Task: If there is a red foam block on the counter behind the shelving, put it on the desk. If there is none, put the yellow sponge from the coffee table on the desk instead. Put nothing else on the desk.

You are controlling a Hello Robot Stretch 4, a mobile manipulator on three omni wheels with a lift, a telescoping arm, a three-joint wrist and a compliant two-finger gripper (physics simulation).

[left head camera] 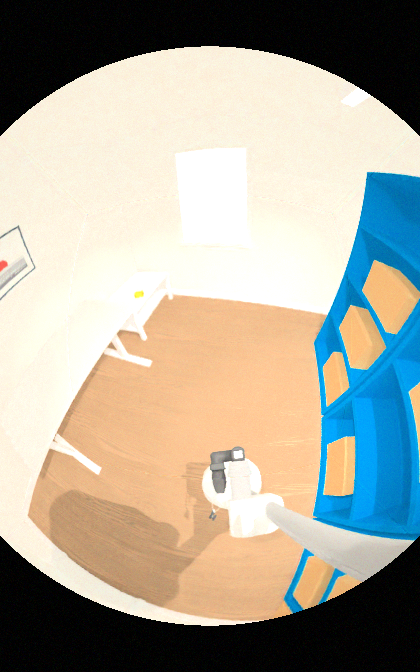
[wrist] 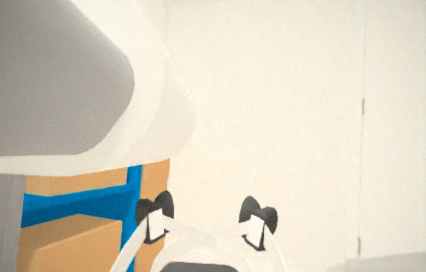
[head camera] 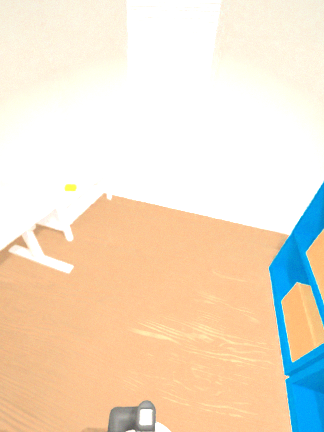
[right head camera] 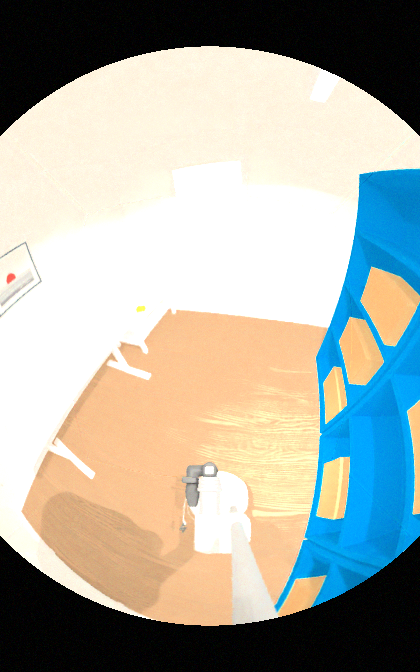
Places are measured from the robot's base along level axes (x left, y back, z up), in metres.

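Pixels of known places: gripper, fingertip midpoint: (wrist: 207, 209).
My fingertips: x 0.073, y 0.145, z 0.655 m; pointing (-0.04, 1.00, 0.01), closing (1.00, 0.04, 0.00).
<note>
Behind a point stands the place of what it marks.
A small yellow sponge (head camera: 70, 187) @(x 0.877, y -1.821, z 0.464 m) (left head camera: 139, 294) (right head camera: 141, 308) lies on the low white coffee table (head camera: 65, 227) @(x 0.889, y -1.537, z 0.171 m) (left head camera: 155, 278) at the far left. The long white desk (head camera: 42, 260) @(x 1.040, y -1.254, z -0.001 m) (left head camera: 65, 370) (right head camera: 130, 370) stands along the left wall, nearer than the coffee table. Blue shelving (head camera: 295, 400) @(x -0.865, y -0.289, z 0.048 m) (left head camera: 380, 440) (right head camera: 372, 450) stands on the right. The counter behind it and a red foam block do not show in these views. My gripper (wrist: 207, 209) @(x 0.073, y 0.145, z 0.655 m) (left head camera: 213, 514) (right head camera: 183, 528) is open and empty, with its fingers apart, beside my base and far from the sponge.
Tan boxes (head camera: 302, 322) @(x -0.985, y -0.642, z 0.266 m) (left head camera: 340, 465) (right head camera: 333, 487) sit in the shelving. Wooden floor (head camera: 165, 300) @(x -0.117, y -0.925, z -0.027 m) (left head camera: 225, 390) lies between the desk and the shelving. The desk's feet (left head camera: 82, 460) (right head camera: 77, 462) reach out over the floor. A framed picture (left head camera: 12, 270) (right head camera: 17, 287) hangs on the left wall.
</note>
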